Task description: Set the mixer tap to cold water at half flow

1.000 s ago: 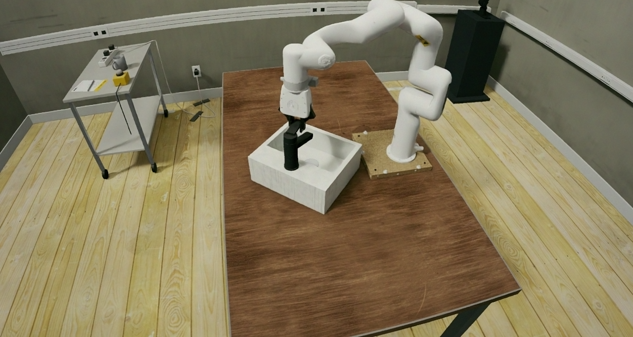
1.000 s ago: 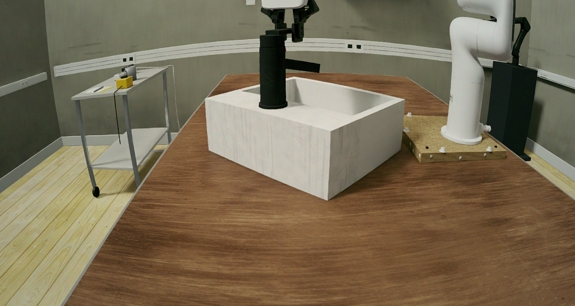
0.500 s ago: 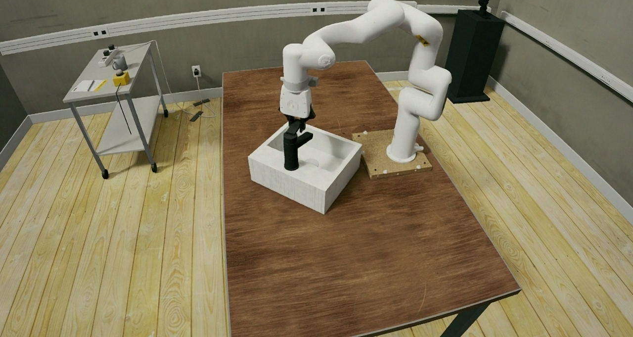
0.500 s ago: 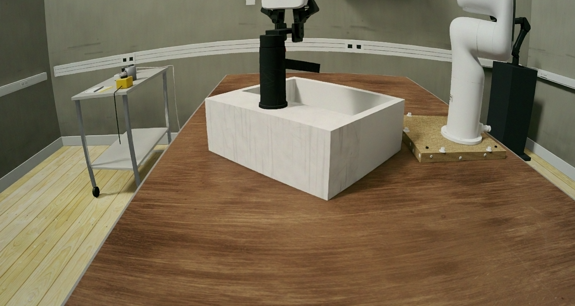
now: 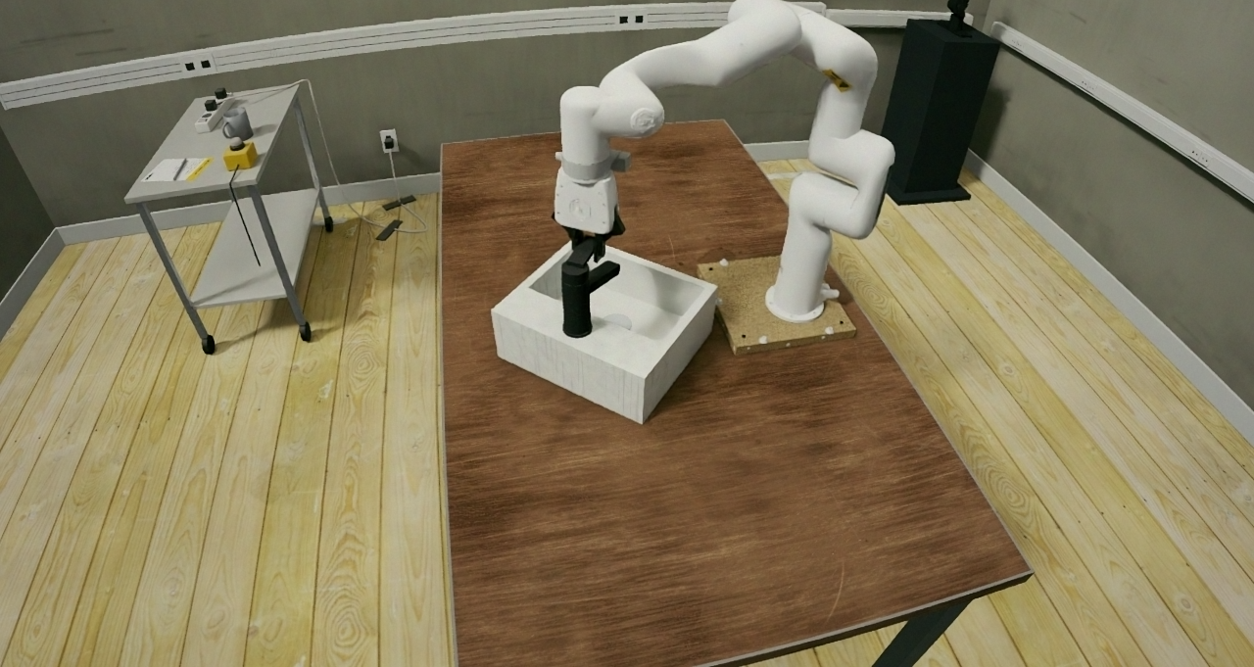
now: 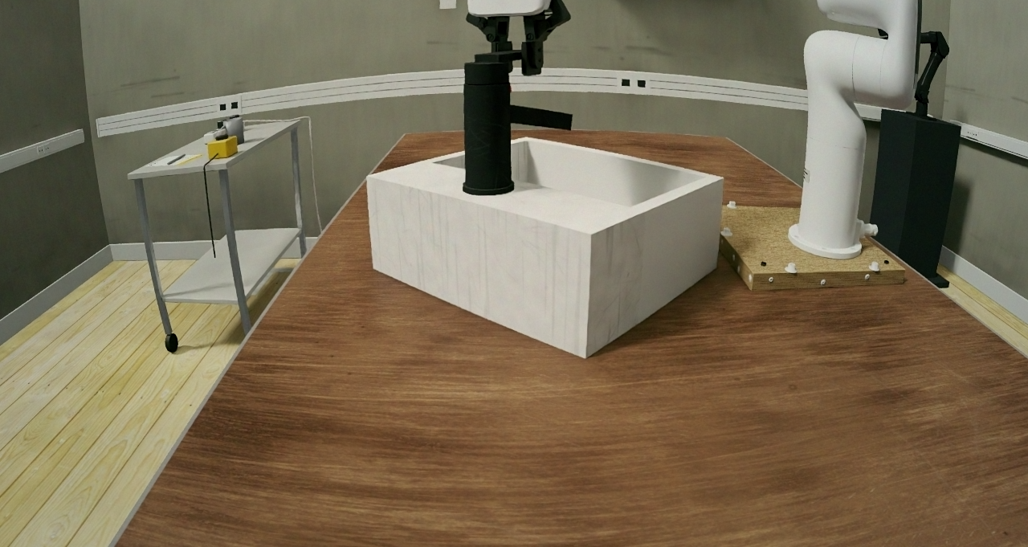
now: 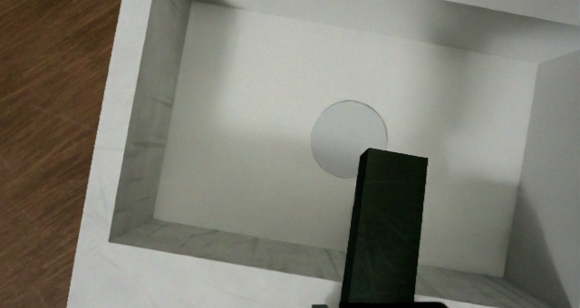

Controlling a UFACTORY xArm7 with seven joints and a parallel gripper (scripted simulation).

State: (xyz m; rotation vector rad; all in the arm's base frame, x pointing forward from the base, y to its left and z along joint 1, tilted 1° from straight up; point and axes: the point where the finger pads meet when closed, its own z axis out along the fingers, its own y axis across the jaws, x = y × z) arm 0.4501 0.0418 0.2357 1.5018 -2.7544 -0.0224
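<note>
Now: hand 40 mm above the black mixer tap, 30 mm to the right of it and 20 mm short of it. Also, from my hand: lever: 20 mm to the left, 10 mm ahead; white sink block: 230 mm below, 50 mm behind, 40 mm to the right.
</note>
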